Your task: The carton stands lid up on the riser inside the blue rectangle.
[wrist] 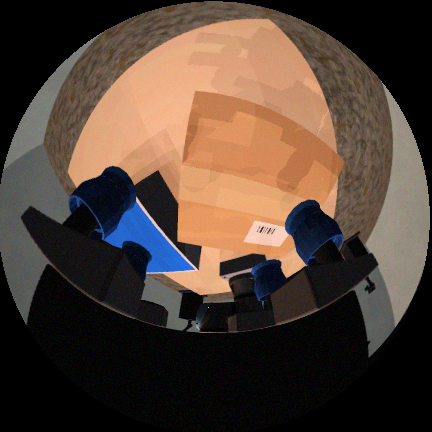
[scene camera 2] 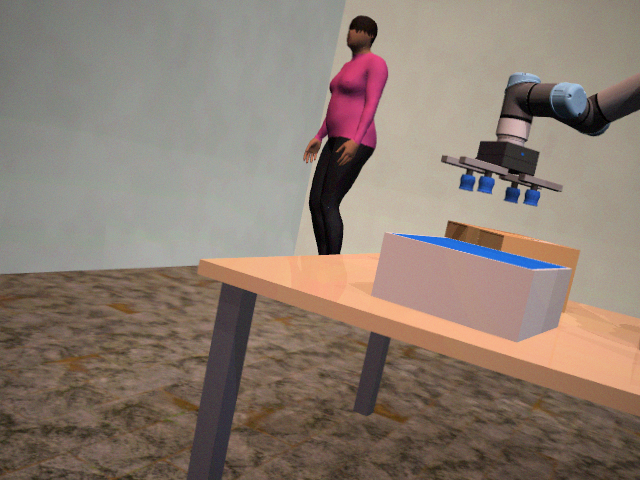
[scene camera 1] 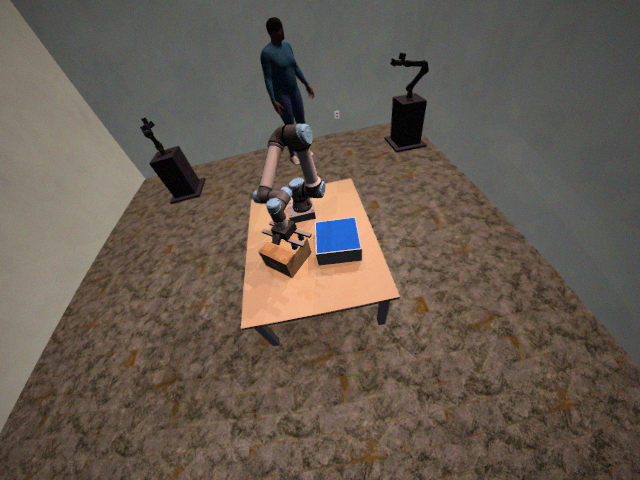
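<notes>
The brown carton (scene camera 1: 275,252) (scene camera 2: 542,250) (wrist: 245,142) stands on the table beside the riser, turned at an angle to it. Its upper face bears a pale tape band and a white barcode label in the wrist view. The riser (scene camera 1: 339,256) (scene camera 2: 449,284) (wrist: 159,194) is a box with dark and light sides. The blue rectangle (scene camera 1: 337,235) (scene camera 2: 478,250) (wrist: 145,242) with a white edge covers its top, and no carton is on it. My gripper (scene camera 1: 290,240) (scene camera 2: 498,190) (wrist: 205,241) is open, its four blue cups above the carton with a gap in scene camera 2.
The wooden table (scene camera 1: 330,294) (scene camera 2: 299,279) (wrist: 120,120) carries the robot base (scene camera 1: 301,212) behind the carton. A person in teal (scene camera 1: 281,67) stands behind the table. A person in pink (scene camera 2: 356,103) stands beyond it. Two dark pedestals (scene camera 1: 176,173) (scene camera 1: 407,121) bear small arms near the walls.
</notes>
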